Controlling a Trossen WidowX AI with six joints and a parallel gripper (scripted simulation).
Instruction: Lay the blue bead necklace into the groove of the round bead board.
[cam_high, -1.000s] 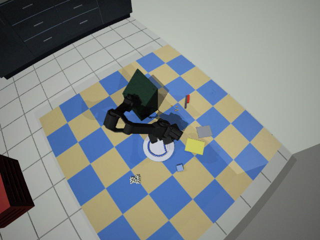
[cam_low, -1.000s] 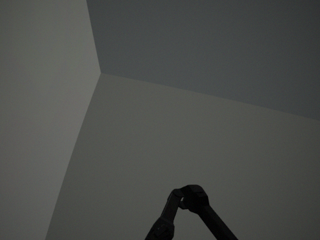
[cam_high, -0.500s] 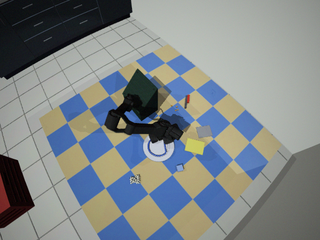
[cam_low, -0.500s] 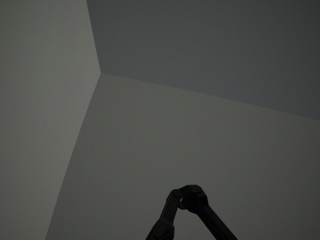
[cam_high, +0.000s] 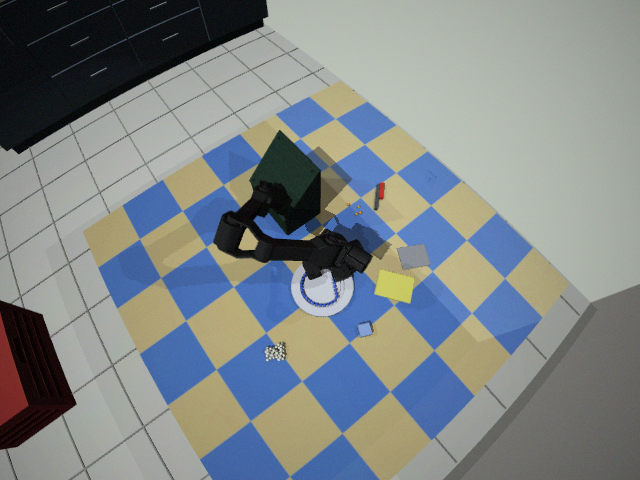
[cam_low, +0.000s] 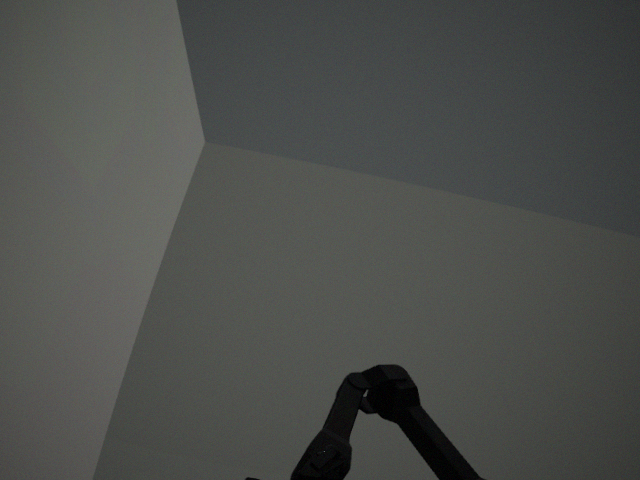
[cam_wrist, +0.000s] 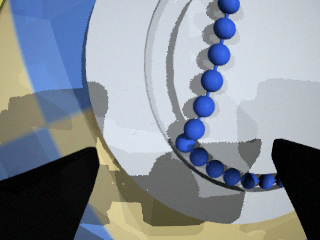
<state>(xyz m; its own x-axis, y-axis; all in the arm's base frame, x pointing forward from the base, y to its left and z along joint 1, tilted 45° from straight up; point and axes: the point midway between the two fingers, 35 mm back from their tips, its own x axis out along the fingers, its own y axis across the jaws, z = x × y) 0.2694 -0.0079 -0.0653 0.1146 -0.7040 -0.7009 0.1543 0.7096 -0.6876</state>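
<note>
Right now my gripper tip is 6 cm to the left of the round white bead board, 3 cm short of it and 1 cm above it. Round my gripper tip: small blue cube (22 cm ahead, 2 cm to the right, 1 cm below); grey square (26 cm to the left, 11 cm ahead, 2 cm below); yellow pad (15 cm ahead, 14 cm to the left, 2 cm below).
</note>
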